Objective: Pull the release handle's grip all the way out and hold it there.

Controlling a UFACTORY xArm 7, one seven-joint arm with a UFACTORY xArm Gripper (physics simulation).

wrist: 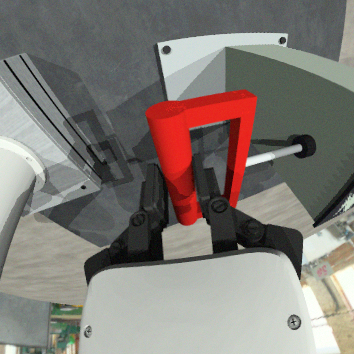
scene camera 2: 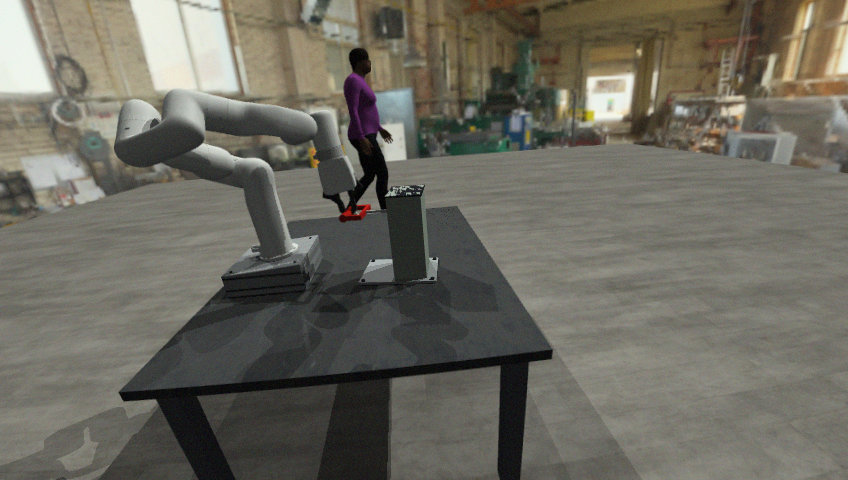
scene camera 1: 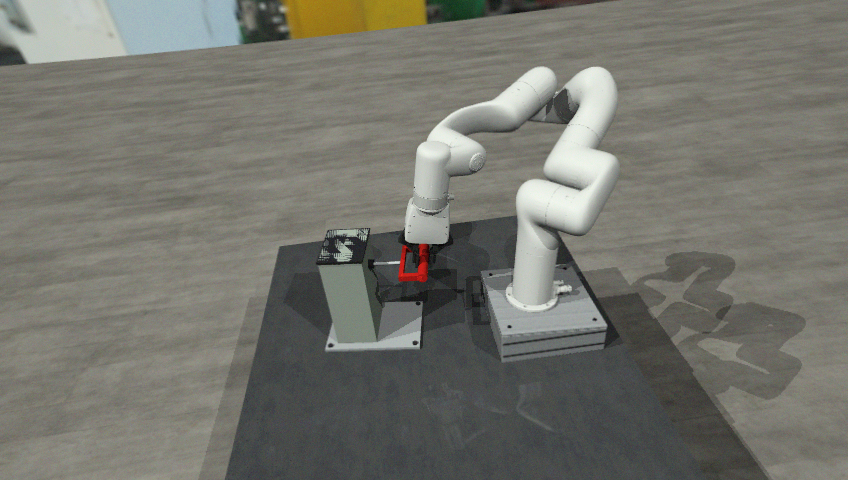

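Observation:
The release handle is a red rectangular frame with a thick round grip bar. A white rod joins the frame to a black collar on the side of the grey-green post. A clear length of rod shows between frame and collar. My gripper points down and is shut on the grip bar, one finger inside the frame and one outside. The finger tips are partly hidden in both scene views.
The post stands on a pale bolted plate on the dark table. The arm's layered base block stands across from the post. A person in purple is behind the table.

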